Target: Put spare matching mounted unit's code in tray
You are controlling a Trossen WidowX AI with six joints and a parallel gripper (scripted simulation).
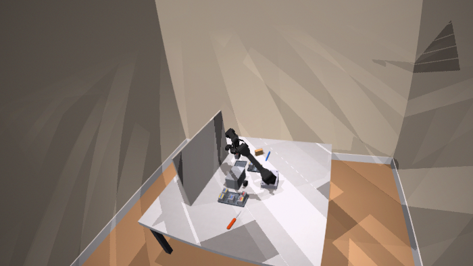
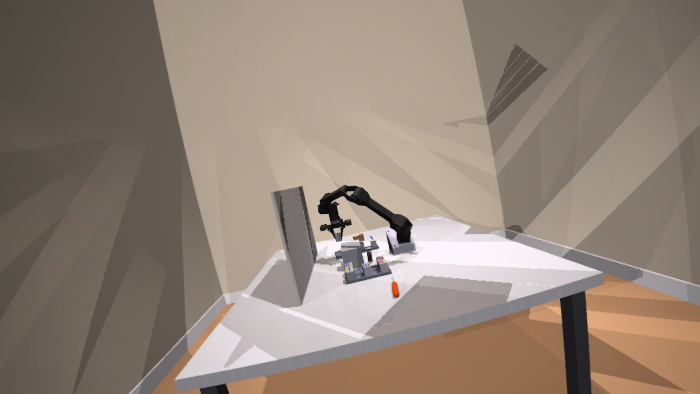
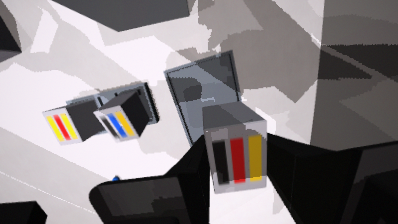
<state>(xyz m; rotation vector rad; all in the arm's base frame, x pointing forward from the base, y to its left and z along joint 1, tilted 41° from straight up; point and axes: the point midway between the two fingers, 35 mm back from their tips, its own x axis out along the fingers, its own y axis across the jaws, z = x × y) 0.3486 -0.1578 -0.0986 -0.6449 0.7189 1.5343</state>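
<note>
Now: the dark grey rimmed tray 90 mm below my gripper tip, 10 mm to the left of it and 10 mm behind it. Also, from my gripper tip: grey holder: 160 mm behind, 90 mm below, 20 mm to the left; then grey mounted unit: 220 mm to the left, 60 mm behind, 40 mm below; then brown block: 190 mm to the right, 120 mm behind, 70 mm below.
</note>
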